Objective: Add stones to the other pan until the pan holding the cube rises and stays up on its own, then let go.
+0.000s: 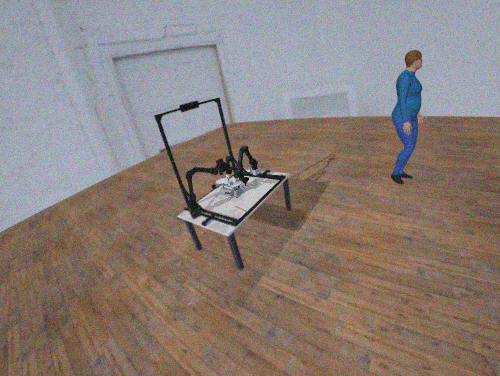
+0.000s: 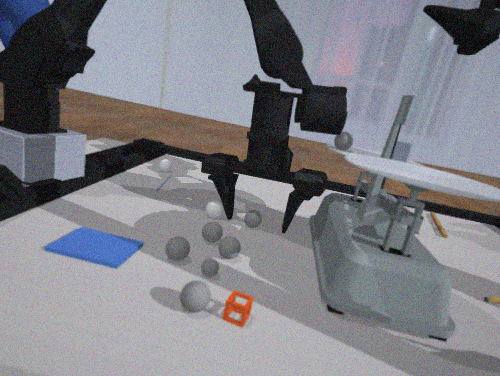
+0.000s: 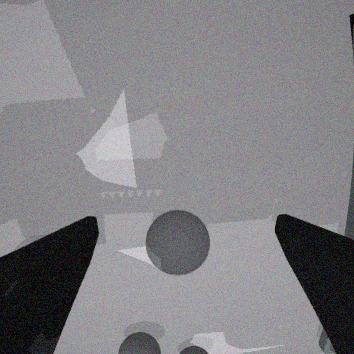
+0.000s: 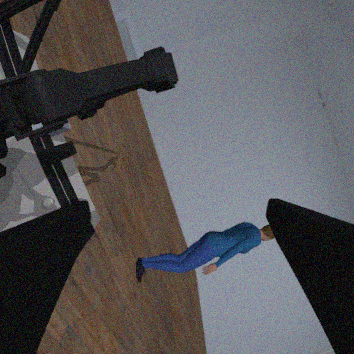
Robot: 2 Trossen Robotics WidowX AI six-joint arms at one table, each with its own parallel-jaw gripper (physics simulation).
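Frame: origin at the left arm's base, x left, y ahead, z down, level; centimetres.
Seen in the pictures: left gripper, fingertip midpoint: [image 1: 242,187] [image 2: 255,225] [image 3: 188,224]; right gripper, fingertip midpoint: [image 1: 233,162] [image 4: 179,208]; left arm's base, link origin: [image 1: 255,168] [image 2: 31,128]; right arm's base, link origin: [image 1: 193,208].
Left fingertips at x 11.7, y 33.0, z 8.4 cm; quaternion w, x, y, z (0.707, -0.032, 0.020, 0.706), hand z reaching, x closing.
Observation:
Offsets run from my left fingertips to a thing's middle. Level surfaces: height alone.
My left gripper [image 2: 257,225] [image 3: 188,224] is open and low over the table. A grey stone @(dz -1.0, dx -0.2, dy -0.6 cm) [image 2: 253,218] [image 3: 178,242] shows between its spread fingertips, not gripped. Other grey stones @(dz -1.0, dx -9.5, dy -3.1 cm) [image 2: 212,232] @(dz -1.0, dx -12.1, dy +0.7 cm) [image 2: 229,247] @(dz -1.0, dx -16.7, dy -3.9 cm) [image 2: 177,248] lie nearby on the table. The grey-green balance @(dz -11.3, dx -1.1, dy +16.4 cm) [image 2: 380,280] [image 1: 232,190] stands to the right. Its near white pan @(dz -15.2, dx -10.2, dy +18.8 cm) [image 2: 440,179] shows no load on its visible top. One round grey stone @(dz -15.4, dx +6.0, dy +9.1 cm) [image 2: 344,140] rests on the edge of the far pan. A pale grey block @(dz -15.6, dx +5.9, dy +16.9 cm) [image 2: 401,150], perhaps the cube, is partly hidden behind the beam. My right gripper [image 4: 179,208] is open, high above the table.
A larger light stone @(dz -1.0, dx -23.4, dy +2.4 cm) [image 2: 195,296] lies beside an orange open-frame cube @(dz -0.7, dx -22.1, dy +6.3 cm) [image 2: 232,307]. White balls @(dz -1.0, dx -1.3, dy -7.0 cm) [image 2: 214,209] @(dz -1.0, dx +14.1, dy -27.0 cm) [image 2: 165,165] lie farther back. A blue mat @(dz +0.1, dx -20.3, dy -12.0 cm) [image 2: 95,246] is at the left. A pencil @(dz +0.0, dx +34.5, dy +30.5 cm) [image 2: 438,224] lies beyond the balance. A person [image 1: 410,100] stands away from the table @(dz +0.3 cm) [image 1: 220,229].

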